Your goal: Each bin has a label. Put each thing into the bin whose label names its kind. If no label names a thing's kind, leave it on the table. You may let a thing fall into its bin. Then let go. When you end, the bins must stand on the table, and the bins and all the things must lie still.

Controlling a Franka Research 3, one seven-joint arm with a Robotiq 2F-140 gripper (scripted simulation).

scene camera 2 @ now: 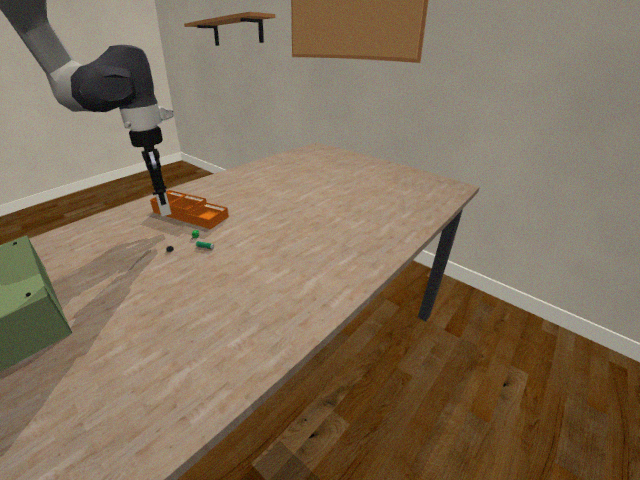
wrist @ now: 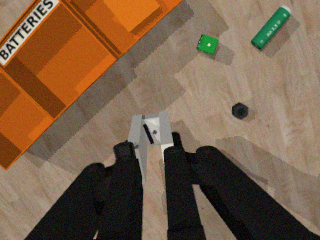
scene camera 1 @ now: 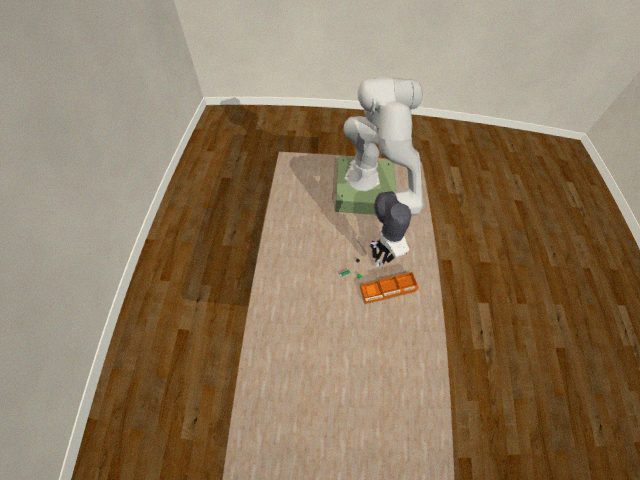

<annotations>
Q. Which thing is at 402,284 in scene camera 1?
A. A labelled bins.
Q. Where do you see a labelled bins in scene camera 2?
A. At 191,214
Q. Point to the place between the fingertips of the gripper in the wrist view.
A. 152,127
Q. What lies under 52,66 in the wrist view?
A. A labelled bins.
</annotations>
